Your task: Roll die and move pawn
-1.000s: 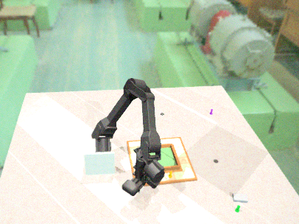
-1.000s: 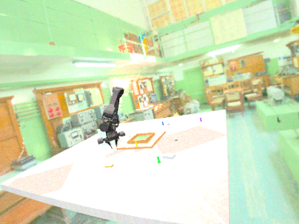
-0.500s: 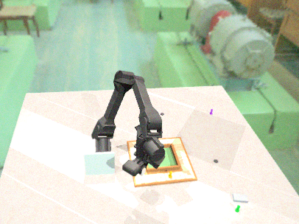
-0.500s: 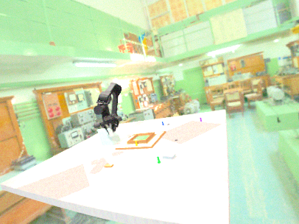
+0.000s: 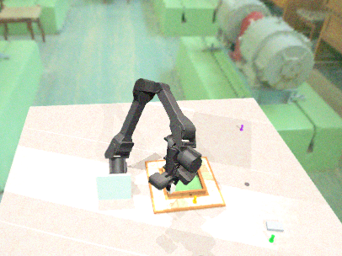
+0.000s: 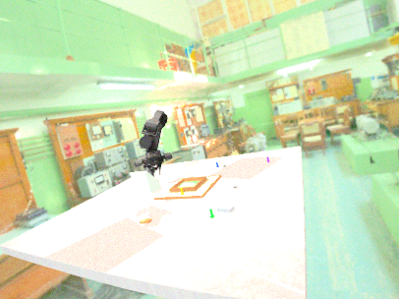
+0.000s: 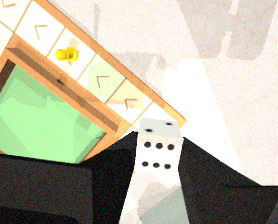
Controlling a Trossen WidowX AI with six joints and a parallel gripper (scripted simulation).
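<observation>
The yellow pawn is 110 mm ahead of my gripper tip, 20 mm to the left of it and 100 mm below it. Also, from my gripper tip: white die (right at my gripper tip); grey tile (380 mm ahead, 140 mm to the right, 120 mm below); green pawn (340 mm ahead, 190 mm to the right, 110 mm below).
</observation>
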